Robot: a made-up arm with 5 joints.
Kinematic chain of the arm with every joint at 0, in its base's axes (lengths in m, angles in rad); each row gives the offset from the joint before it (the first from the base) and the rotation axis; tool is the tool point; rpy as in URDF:
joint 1: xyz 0.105 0 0.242 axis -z
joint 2: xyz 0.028 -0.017 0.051 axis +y
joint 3: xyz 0.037 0 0.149 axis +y
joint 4: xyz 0.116 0 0.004 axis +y
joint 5: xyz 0.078 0.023 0 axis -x
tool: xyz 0 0 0 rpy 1.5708 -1.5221 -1.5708
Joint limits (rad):
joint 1: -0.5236..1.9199
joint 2: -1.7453..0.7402
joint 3: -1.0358..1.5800
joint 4: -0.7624..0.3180
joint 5: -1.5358..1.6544
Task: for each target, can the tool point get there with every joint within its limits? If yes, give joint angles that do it. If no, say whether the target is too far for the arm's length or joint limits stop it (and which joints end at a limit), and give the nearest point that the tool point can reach.
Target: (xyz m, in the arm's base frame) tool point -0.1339 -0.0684 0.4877
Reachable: yes | joints -0.3029 -1.4212 -0.7577 -0.3787 -0.7919
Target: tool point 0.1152 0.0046 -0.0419
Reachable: no: joint limits stop it (at a limit: joint 2) | nearest point 0.1896 0.0382 0.1946 | short by 0.250 m
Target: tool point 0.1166 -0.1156 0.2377
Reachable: yes | joints 1.5226 0.2147 1.2725 0.0004 0.7017
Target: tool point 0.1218 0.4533 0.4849
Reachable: no: too far | nearest point 0.1158 0.2927 0.4209 | short by 0.173 m
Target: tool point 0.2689 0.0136 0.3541
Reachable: yes | joints -0.0466 -0.4624 1.1117 -0.3662 -0.7995
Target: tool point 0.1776 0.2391 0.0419
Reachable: no: joint limits stop it (at a limit: joint 1, joint 2) | nearest point 0.2502 0.0908 0.1846 | short by 0.218 m
